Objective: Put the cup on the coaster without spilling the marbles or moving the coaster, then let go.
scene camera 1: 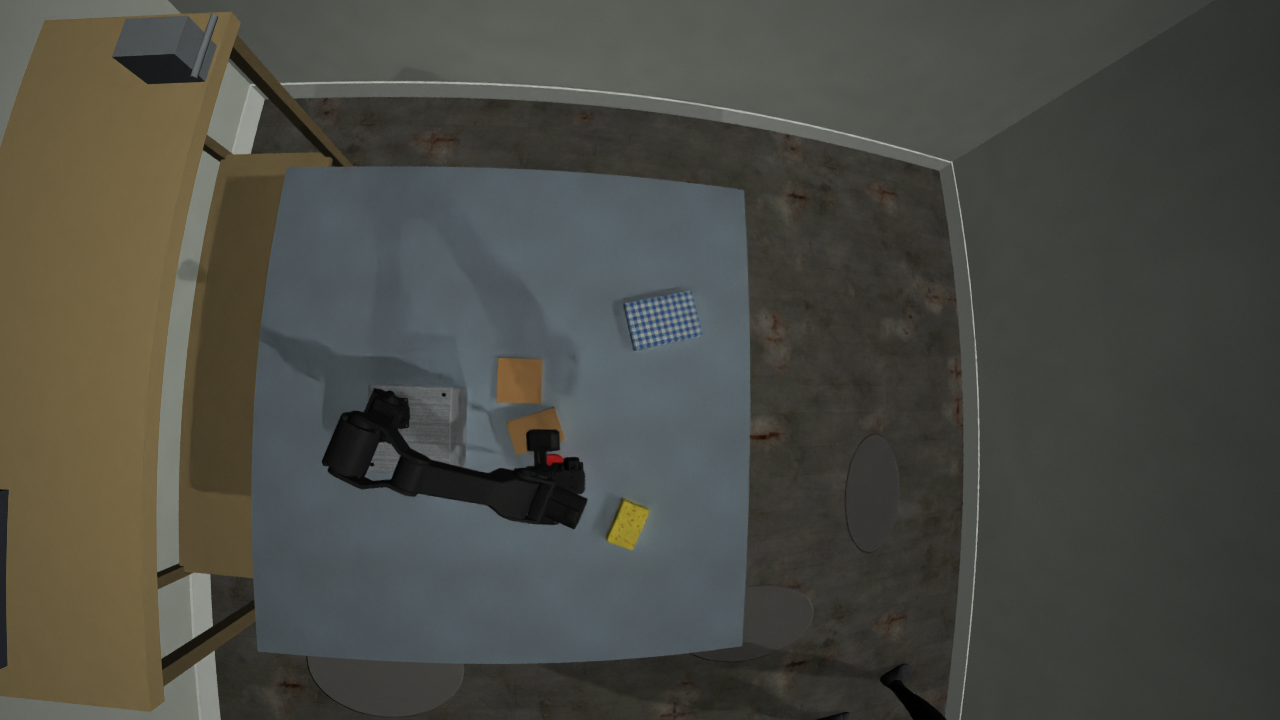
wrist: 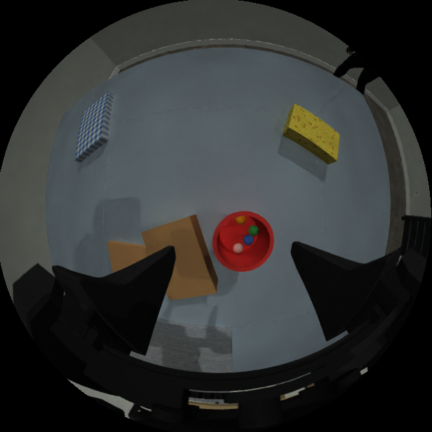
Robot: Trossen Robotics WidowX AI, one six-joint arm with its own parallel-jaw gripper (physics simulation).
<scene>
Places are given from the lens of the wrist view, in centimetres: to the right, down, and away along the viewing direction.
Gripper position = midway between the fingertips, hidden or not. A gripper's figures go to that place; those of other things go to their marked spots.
my gripper (wrist: 235,250): 2, 2, 10
red cup (wrist: 227,233): 2, 2, 21
coaster (wrist: 121,254): -18, 7, 23
brown block (wrist: 193,275): -3, 8, 19
The marked spots on the coaster and the brown block are 16 cm apart.
</scene>
